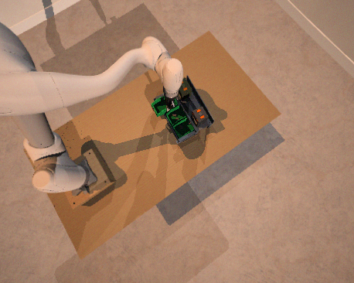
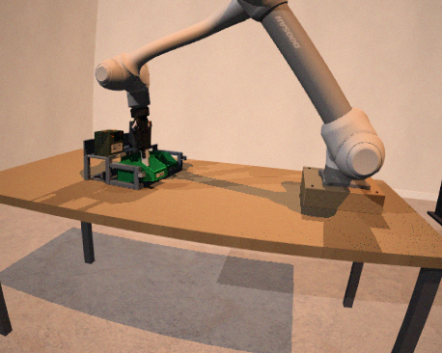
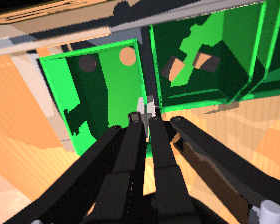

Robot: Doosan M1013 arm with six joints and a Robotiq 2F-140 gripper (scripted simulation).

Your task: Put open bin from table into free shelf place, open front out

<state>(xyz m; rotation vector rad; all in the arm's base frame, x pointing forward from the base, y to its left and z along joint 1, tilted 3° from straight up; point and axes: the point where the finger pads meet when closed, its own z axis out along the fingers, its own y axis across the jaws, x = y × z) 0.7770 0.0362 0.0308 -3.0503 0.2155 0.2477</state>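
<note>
My hand is 9 cm above the shelf lip, 6 cm to the left of it and 5 cm past it.
</note>
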